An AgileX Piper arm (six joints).
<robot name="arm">
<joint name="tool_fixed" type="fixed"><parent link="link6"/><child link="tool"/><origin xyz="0 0 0" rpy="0 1.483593 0"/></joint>
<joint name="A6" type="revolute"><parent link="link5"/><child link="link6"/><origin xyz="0.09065 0 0.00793"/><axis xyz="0.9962 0 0.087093"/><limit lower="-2.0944" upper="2.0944"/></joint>
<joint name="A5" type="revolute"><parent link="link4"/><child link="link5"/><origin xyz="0 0 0"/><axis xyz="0 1 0"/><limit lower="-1.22" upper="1.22"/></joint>
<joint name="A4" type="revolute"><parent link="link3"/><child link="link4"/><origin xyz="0.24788 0 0.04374"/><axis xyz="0.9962 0 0.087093"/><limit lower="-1.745" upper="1.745"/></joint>
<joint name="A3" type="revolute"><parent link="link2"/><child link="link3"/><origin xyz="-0.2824 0 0.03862"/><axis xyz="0 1 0"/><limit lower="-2.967" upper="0"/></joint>
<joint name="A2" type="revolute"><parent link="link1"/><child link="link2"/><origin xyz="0 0 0"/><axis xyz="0 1 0"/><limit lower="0" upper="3.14"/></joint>
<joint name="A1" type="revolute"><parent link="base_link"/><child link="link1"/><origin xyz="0 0 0.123"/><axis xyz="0 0 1"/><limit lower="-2.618" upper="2.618"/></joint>
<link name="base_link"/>
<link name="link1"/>
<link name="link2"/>
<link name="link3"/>
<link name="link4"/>
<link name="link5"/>
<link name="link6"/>
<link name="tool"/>
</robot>
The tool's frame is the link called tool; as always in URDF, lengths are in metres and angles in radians.
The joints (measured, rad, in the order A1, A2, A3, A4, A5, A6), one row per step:
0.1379, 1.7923, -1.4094, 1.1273, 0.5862, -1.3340
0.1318, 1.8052, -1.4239, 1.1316, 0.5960, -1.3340
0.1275, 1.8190, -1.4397, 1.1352, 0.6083, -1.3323
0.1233, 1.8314, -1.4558, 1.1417, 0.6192, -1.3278
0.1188, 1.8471, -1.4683, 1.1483, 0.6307, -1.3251
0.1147, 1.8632, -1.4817, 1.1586, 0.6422, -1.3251
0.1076, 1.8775, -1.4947, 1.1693, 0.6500, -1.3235
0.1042, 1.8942, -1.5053, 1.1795, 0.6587, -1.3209
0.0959, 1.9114, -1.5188, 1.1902, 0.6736, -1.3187
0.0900, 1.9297, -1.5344, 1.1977, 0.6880, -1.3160
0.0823, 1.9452, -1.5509, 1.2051, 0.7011, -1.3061
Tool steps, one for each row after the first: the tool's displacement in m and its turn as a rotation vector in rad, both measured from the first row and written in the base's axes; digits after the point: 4 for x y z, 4 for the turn. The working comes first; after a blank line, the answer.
Tool pose at each row, in the base's axes (x y z in m, rotation vector in rad; the steps are taken from these numbers as rounded here):
0.4021, 0.1017, 0.2952, -0.7269, 1.9639, 0.4725
0.4056, 0.1004, 0.2944, -0.7237, 1.9645, 0.4807
0.4091, 0.1000, 0.2936, -0.7232, 1.9653, 0.4926
0.4124, 0.0995, 0.2935, -0.7165, 1.9649, 0.5067
0.4159, 0.0989, 0.2909, -0.7113, 1.9703, 0.5225
0.4196, 0.0986, 0.2886, -0.7057, 1.9730, 0.5396
0.4235, 0.0967, 0.2869, -0.6926, 1.9752, 0.5523
0.4270, 0.0964, 0.2833, -0.6830, 1.9815, 0.5699
0.4309, 0.0944, 0.2804, -0.6726, 1.9865, 0.5897
0.4349, 0.0933, 0.2774, -0.6668, 1.9907, 0.6081
0.4388, 0.0912, 0.2758, -0.6519, 1.9945, 0.6270

0.0035, -0.0013, -0.0008, 0.0063, 0.0035, 0.0011
0.0070, -0.0017, -0.0016, 0.0135, 0.0086, 0.0057
0.0103, -0.0022, -0.0017, 0.0253, 0.0133, 0.0070
0.0138, -0.0028, -0.0043, 0.0354, 0.0239, 0.0093
0.0175, -0.0031, -0.0066, 0.0473, 0.0327, 0.0123
0.0214, -0.0050, -0.0083, 0.0602, 0.0392, 0.0082
0.0249, -0.0053, -0.0119, 0.0729, 0.0515, 0.0082
0.0288, -0.0073, -0.0148, 0.0876, 0.0636, 0.0088
0.0328, -0.0084, -0.0178, 0.0997, 0.0745, 0.0121
0.0367, -0.0105, -0.0194, 0.1162, 0.0853, 0.0093

